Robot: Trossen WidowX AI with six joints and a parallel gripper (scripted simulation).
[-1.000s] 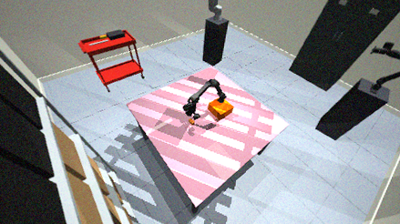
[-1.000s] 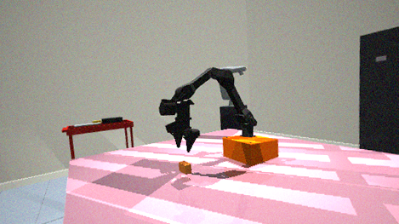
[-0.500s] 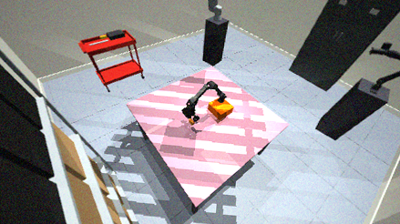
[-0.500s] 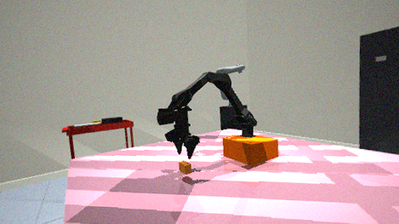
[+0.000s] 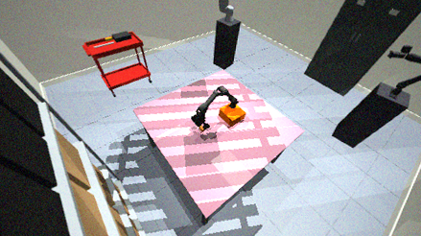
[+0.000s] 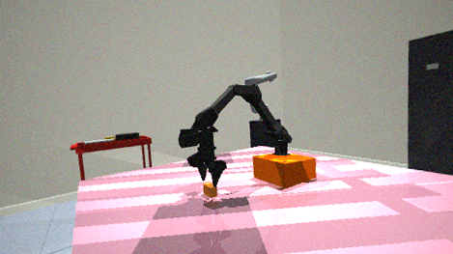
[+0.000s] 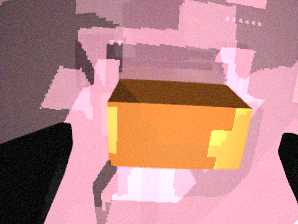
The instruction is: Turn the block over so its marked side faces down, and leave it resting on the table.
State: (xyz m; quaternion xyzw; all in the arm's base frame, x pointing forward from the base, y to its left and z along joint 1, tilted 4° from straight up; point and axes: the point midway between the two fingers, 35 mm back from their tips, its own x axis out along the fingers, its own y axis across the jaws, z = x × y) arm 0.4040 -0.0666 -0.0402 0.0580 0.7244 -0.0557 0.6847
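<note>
The orange block is 10 mm behind my gripper tip and 30 mm below it.
</note>
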